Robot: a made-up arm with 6 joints. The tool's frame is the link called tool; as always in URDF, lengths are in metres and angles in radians. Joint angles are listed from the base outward. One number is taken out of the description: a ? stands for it. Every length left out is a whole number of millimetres.
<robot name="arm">
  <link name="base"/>
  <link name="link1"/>
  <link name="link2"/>
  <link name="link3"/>
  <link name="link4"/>
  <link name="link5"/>
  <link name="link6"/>
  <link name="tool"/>
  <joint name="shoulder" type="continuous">
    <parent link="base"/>
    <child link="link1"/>
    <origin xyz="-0.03 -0.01 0.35" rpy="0 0 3.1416"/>
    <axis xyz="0 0 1"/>
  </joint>
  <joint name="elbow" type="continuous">
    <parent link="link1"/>
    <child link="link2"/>
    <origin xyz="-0.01 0.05 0" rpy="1.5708 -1.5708 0"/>
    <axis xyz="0 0 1"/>
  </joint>
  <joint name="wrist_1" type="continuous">
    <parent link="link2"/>
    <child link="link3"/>
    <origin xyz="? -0.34 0" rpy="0 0 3.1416"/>
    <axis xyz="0 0 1"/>
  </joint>
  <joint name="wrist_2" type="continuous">
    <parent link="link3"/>
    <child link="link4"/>
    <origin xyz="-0.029 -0.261 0" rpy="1.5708 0 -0.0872"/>
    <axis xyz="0 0 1"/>
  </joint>
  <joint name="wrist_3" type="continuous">
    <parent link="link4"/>
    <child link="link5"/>
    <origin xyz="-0.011 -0.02 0" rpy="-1.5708 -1.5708 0"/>
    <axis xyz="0 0 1"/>
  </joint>
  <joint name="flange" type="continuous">
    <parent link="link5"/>
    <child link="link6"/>
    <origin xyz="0.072 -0.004 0" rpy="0 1.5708 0"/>
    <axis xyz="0 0 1"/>
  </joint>
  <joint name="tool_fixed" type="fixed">
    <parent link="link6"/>
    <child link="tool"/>
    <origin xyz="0 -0.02 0" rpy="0.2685 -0.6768 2.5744"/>
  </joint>
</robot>
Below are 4 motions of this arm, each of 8 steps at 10 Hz.
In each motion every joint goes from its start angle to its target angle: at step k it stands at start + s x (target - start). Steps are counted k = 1, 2, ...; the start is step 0. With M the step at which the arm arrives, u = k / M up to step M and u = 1 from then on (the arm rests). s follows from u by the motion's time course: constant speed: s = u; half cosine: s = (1 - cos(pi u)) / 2; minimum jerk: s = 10 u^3 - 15 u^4 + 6 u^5.
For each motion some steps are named. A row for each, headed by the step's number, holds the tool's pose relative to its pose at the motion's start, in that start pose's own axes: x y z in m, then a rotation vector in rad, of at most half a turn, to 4 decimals.
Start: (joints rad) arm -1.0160 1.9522 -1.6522 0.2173 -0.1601 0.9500
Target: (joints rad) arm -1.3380 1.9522 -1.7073 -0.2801 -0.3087 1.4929
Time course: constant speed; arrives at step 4
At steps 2, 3, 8:
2: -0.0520 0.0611 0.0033 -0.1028 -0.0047 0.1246
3: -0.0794 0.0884 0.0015 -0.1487 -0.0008 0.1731
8: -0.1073 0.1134 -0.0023 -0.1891 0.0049 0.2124

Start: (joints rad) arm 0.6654 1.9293 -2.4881 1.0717 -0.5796 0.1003
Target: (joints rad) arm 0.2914 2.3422 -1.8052 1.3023 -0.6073 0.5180
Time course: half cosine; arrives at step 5
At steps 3, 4, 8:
3: -0.2785 -0.0745 0.1459 0.1513 -0.6477 -0.0703
4: -0.4043 -0.0677 0.1568 0.1501 -0.9264 -0.0267
8: -0.4516 -0.0612 0.1530 0.1399 -1.0343 -0.0011

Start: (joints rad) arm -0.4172 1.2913 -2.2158 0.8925 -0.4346 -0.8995
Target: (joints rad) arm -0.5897 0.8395 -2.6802 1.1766 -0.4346 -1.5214
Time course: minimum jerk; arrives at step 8
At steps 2, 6, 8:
2: -0.0236 0.0385 0.0051 -0.0622 -0.0533 0.0364
6: -0.2553 0.2922 -0.0577 -0.4933 -0.4742 0.3177
8: -0.2896 0.3167 -0.0786 -0.5432 -0.5295 0.3563

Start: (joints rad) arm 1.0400 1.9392 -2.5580 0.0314 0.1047 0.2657
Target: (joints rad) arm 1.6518 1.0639 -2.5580 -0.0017 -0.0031 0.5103
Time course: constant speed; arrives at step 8
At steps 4, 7, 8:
4: -0.1053 0.2125 -0.1588 -0.1974 0.2448 0.5414
7: -0.2819 0.2829 -0.2330 -0.2851 0.4043 0.9843
8: -0.3504 0.2851 -0.2438 -0.3042 0.4494 1.1371

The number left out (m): 0.05
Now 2 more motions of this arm.
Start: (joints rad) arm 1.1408 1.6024 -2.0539 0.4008 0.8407 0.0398
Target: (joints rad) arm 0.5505 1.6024 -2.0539 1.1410 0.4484 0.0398
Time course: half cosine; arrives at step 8
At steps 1, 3, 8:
1: -0.0076 -0.0008 0.0018 -0.0003 -0.0023 0.0331
3: -0.0637 -0.0090 0.0099 -0.0123 -0.0299 0.2735
8: -0.2115 -0.0511 -0.0074 -0.1260 -0.1702 0.9052

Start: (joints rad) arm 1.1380 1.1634 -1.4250 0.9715 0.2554 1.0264
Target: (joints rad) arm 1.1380 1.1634 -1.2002 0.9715 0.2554 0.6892
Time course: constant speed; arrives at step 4
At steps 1, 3, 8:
1: -0.0127 0.0013 0.0117 -0.0370 -0.0688 -0.0468
3: -0.0397 0.0025 0.0335 -0.1002 -0.2055 -0.1489
8: -0.0539 0.0023 0.0434 -0.1262 -0.2731 -0.2041

